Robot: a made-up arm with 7 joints.
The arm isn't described. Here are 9 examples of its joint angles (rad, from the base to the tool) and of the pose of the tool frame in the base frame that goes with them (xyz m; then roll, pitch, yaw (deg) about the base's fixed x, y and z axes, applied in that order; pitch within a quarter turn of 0, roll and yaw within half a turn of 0).
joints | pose
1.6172 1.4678 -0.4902 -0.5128 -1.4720 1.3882 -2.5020 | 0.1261 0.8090 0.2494 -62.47 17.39 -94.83
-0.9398 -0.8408 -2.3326 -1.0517 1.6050 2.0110 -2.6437 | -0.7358 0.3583 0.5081 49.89 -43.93 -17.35
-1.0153 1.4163 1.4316 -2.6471 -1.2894 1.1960 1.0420 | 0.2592 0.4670 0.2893 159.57 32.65 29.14
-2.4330 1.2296 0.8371 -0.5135 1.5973 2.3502 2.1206 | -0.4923 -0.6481 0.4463 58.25 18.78 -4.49
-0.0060 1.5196 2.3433 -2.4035 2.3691 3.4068 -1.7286 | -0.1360 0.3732 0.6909 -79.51 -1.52 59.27
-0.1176 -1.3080 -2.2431 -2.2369 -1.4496 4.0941 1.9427 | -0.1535 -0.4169 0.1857 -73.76 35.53 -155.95
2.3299 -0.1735 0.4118 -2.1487 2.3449 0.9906 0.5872 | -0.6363 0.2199 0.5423 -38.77 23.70 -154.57
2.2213 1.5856 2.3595 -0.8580 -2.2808 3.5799 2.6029 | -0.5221 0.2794 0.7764 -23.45 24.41 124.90
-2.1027 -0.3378 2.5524 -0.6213 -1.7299 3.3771 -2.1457 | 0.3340 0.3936 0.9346 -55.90 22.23 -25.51
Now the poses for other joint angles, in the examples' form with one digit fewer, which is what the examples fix.
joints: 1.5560 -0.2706 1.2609 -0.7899 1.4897 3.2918 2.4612
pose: -0.320 0.042 1.092 24.3 31.9 -154.2
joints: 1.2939 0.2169 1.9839 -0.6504 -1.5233 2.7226 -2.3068
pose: -0.288 0.008 1.167 4.8 47.9 147.3
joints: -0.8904 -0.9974 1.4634 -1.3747 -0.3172 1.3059 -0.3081
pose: 0.344 0.651 0.718 106.0 9.7 35.2
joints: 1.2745 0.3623 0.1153 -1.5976 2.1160 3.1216 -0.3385
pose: 0.212 0.628 0.440 -112.2 13.7 -14.3
